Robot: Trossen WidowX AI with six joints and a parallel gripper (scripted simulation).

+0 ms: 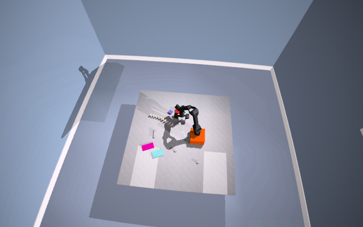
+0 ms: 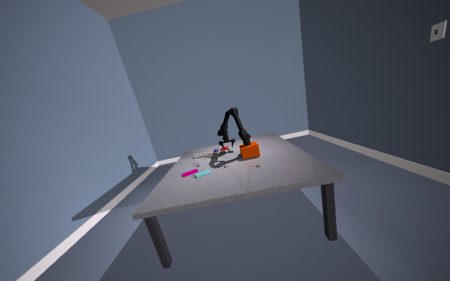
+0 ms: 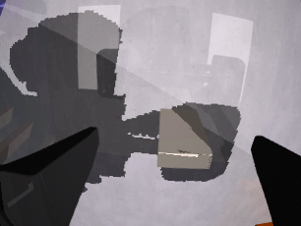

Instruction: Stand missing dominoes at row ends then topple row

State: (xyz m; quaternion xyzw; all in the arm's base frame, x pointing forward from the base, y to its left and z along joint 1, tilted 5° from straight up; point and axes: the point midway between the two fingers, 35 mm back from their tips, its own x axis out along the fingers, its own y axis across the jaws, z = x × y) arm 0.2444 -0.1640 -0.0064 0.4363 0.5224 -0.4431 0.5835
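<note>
My gripper tip is 7 cm short of the red block, 11 cm to the left of it and 2 cm above it. Also, from my gripper tip: purple block (17 cm ahead, 7 cm to the right, 2 cm below); magenta tile (29 cm ahead, 46 cm to the left, 3 cm below); cyan block (14 cm ahead, 51 cm to the left, 3 cm below).
</note>
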